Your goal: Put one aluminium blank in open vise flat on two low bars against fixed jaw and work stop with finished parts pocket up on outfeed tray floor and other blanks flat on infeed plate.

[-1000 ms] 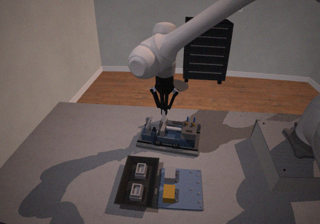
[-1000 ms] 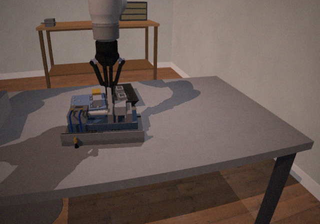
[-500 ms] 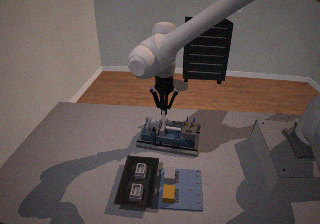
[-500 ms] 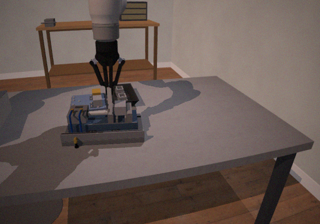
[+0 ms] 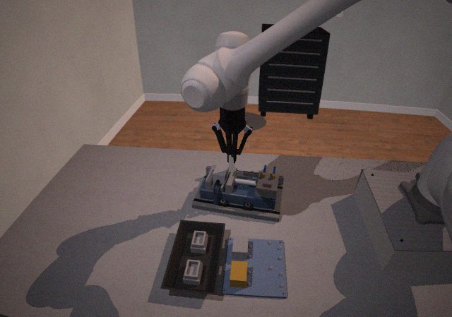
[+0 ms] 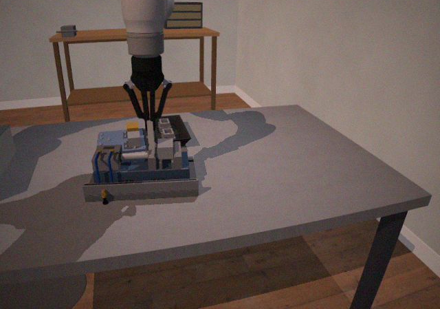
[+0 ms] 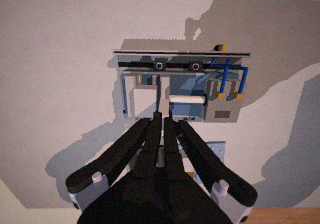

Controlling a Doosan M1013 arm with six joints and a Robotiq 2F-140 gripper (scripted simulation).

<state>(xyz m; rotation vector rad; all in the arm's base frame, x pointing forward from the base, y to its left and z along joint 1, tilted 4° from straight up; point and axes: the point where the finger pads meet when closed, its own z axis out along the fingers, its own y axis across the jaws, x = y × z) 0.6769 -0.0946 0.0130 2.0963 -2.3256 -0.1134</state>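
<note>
My gripper is now 30 mm past the blue vise and 110 mm above it. Also, from my hand: brass blank 60 mm behind, 330 mm to the left, 130 mm below; then aluminium blank 50 mm behind, 240 mm to the left, 130 mm below; then infeed plate 100 mm behind, 290 mm to the left, 150 mm below.
</note>
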